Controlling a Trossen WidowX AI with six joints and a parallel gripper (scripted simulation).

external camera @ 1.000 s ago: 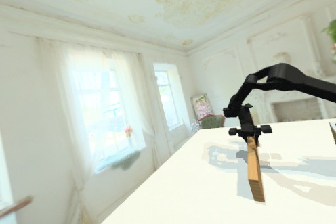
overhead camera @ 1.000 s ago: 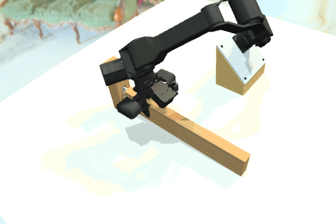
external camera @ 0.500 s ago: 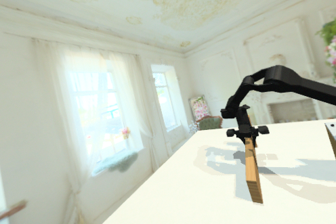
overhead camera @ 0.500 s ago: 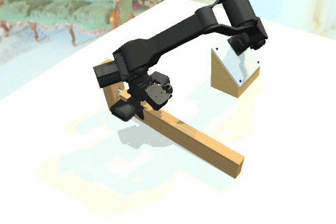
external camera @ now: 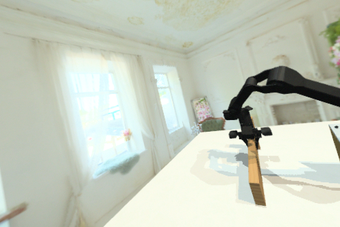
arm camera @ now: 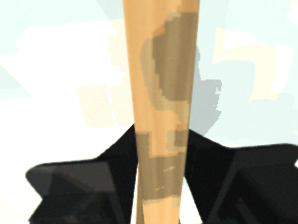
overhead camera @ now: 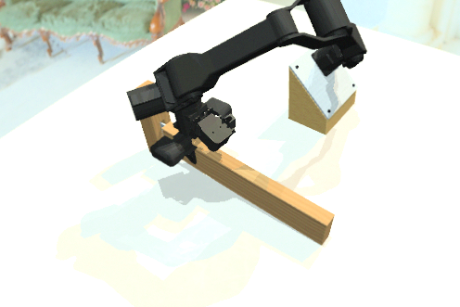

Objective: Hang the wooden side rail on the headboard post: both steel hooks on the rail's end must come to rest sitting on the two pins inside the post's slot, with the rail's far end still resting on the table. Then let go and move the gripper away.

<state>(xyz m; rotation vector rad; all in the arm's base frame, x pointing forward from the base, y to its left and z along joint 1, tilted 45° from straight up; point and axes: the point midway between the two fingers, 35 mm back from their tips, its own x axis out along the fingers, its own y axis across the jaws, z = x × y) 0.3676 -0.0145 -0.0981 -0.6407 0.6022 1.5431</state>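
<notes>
Right now my gripper tip is 120 mm to the left of the headboard post and 40 mm below it.
</notes>
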